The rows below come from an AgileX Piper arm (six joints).
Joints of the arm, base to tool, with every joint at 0 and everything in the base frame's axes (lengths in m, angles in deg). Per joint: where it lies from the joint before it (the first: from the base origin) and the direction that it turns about. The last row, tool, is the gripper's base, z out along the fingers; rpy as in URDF.
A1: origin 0 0 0.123 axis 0 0 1
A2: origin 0 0 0 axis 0 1 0
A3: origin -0.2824 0 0.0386 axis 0 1 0
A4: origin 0.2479 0 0.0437 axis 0.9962 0 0.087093
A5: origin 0 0 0 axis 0 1 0
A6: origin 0.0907 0 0.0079 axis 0.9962 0 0.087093
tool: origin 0 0 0 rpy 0 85.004 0
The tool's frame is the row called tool.
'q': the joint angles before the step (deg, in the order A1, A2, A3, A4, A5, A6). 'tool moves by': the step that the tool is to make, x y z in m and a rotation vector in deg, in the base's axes. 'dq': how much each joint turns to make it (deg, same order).
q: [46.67 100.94 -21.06 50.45 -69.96 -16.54]
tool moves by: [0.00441 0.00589 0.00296 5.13 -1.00 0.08]
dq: [0.00 0.25 -1.44 -0.86 0.00 4.49]
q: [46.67 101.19 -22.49 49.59 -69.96 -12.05]
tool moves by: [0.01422 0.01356 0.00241 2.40 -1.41 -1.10]
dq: [0.00 2.25 -4.65 1.09 0.00 0.43]
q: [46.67 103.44 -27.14 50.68 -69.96 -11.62]
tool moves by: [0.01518 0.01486 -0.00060 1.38 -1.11 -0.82]
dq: [0.00 3.06 -5.01 0.90 0.00 -0.25]
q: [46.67 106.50 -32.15 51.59 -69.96 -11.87]
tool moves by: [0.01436 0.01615 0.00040 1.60 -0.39 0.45]
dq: [0.00 2.43 -4.96 0.00 1.40 -0.31]
